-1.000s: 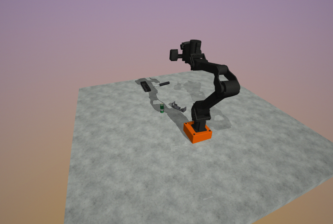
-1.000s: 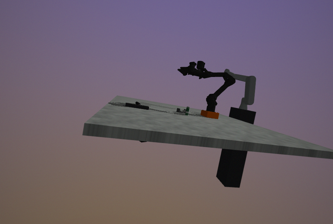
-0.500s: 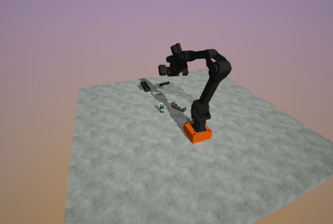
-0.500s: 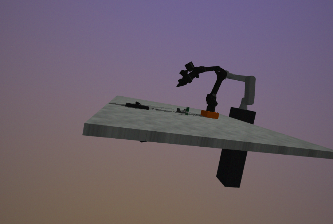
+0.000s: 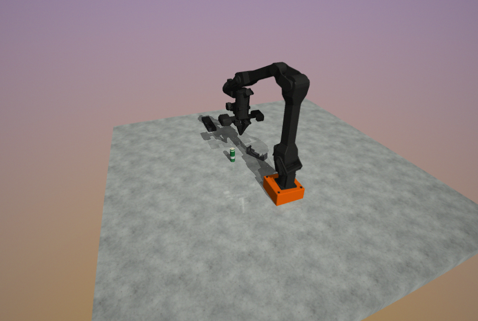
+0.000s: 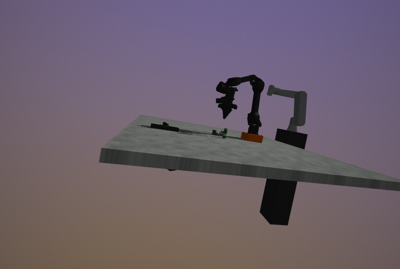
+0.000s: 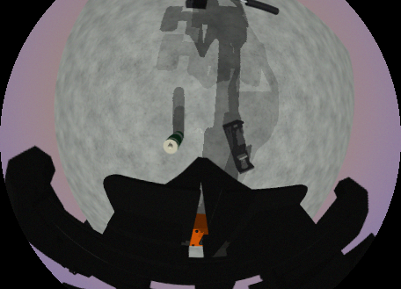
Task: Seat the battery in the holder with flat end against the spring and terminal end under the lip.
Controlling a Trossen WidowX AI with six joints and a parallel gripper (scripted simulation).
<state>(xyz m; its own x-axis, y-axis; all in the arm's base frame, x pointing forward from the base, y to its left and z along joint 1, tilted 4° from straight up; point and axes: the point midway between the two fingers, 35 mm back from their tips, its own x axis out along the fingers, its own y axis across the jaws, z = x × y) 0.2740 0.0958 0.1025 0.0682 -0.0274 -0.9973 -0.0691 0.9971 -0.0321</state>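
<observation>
Right now my gripper tip is 90 mm above the battery, 40 mm to the right of it and 10 mm past it. Also, from my gripper tip: screwdriver 360 mm ahead, 110 mm below, 50 mm to the right.
</observation>
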